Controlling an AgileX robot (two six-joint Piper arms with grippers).
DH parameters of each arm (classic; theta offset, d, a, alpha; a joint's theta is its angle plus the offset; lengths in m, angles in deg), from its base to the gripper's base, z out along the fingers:
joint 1: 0 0.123 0 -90
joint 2: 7.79 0 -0.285 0
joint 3: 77.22 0 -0.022 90
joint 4: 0 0.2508 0 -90
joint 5: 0 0 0.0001 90
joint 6: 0 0.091 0 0
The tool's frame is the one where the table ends.
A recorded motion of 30 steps. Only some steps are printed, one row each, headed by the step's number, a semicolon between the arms.
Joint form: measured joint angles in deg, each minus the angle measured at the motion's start. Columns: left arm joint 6, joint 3, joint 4, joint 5, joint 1, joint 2; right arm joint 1, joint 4, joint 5, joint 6, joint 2, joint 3.
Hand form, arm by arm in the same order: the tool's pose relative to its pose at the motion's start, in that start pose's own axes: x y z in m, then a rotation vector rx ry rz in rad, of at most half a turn. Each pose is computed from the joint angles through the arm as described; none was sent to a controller.
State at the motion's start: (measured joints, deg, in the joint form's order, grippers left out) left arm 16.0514 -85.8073 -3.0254 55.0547 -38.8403 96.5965; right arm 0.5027 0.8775 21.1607 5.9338 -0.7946 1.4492
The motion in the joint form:
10: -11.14 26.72 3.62 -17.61 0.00 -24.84; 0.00 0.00 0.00 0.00 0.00 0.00
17: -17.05 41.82 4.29 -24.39 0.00 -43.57; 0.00 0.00 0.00 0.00 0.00 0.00
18: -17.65 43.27 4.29 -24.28 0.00 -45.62; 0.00 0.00 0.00 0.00 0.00 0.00
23: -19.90 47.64 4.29 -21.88 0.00 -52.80; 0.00 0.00 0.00 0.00 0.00 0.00
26: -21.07 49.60 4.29 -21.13 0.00 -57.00; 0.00 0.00 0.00 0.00 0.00 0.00
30: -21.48 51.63 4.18 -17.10 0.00 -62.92; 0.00 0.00 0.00 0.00 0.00 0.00
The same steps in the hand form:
10: 0.0824 -0.0190 -0.0597 -0.0955 -0.2617 -0.1499; 0.0000 0.0000 0.0000 0.0000 0.0000 0.0000
17: 0.1481 -0.0369 -0.0945 -0.1106 -0.4464 -0.2367; 0.0000 0.0000 0.0000 0.0000 0.0000 0.0000
18: 0.1561 -0.0390 -0.0970 -0.1093 -0.4556 -0.2467; 0.0000 0.0000 0.0000 0.0000 0.0000 0.0000
23: 0.1846 -0.0466 -0.1049 -0.1017 -0.4652 -0.2856; 0.0000 0.0000 0.0000 0.0000 0.0000 0.0000
26: 0.1985 -0.0504 -0.1109 -0.0995 -0.4924 -0.3048; 0.0000 0.0000 0.0000 0.0000 0.0000 0.0000
30: 0.2202 -0.0562 -0.1184 -0.0970 -0.4905 -0.3143; 0.0000 0.0000 0.0000 0.0000 0.0000 0.0000

